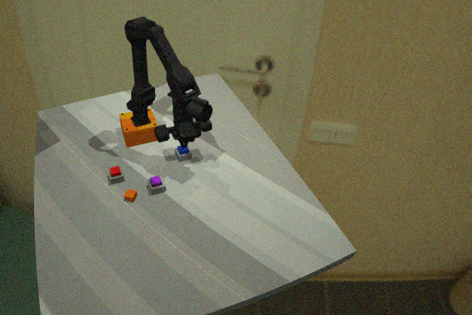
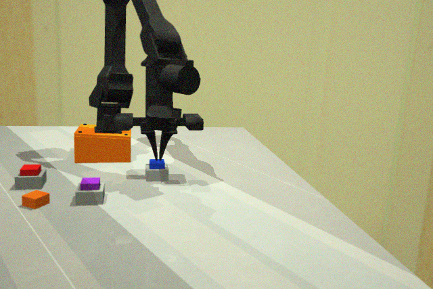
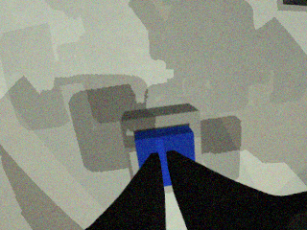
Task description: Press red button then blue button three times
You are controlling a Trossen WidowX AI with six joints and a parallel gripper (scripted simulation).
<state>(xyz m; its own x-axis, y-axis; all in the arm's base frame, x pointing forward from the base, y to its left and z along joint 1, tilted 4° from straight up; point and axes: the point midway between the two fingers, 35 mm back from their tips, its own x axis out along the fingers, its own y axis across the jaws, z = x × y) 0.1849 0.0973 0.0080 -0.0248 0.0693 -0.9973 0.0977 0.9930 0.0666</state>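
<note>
Right now the blue button is 1 cm below my gripper tip. From my gripper tip the other things lie so: purple button: 14 cm to the right, 10 cm ahead, 1 cm below; then orange block: 24 cm to the right, 10 cm ahead, 3 cm below; then red button: 25 cm to the right, 1 cm below.
</note>
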